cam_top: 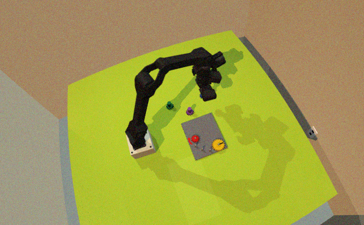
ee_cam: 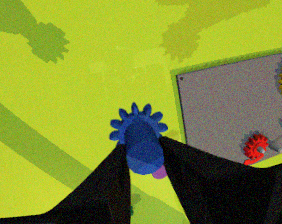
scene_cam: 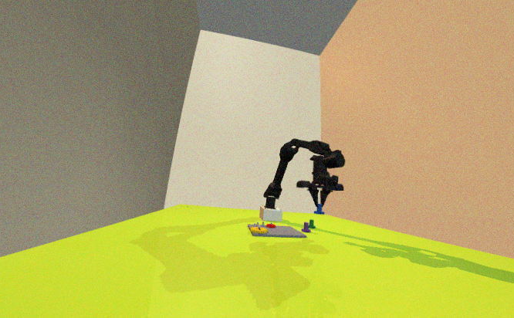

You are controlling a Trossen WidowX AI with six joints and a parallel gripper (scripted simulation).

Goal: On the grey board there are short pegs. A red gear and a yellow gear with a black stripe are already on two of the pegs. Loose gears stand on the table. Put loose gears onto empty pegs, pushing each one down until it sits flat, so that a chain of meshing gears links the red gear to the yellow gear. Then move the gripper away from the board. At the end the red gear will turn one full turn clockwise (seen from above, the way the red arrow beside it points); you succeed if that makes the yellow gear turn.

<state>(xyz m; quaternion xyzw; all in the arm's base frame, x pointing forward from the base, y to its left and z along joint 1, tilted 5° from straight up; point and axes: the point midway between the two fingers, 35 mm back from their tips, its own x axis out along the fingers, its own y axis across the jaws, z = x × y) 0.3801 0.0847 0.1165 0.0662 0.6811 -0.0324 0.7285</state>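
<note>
Right now the red gear is 120 mm behind my gripper tip, 160 mm to the right of it and 100 mm below it. The rest, counted from my gripper tip: blue gear 10 mm below; purple gear 80 mm behind, 10 mm to the right, 100 mm below; green gear 170 mm behind, 70 mm to the left, 100 mm below.
</note>
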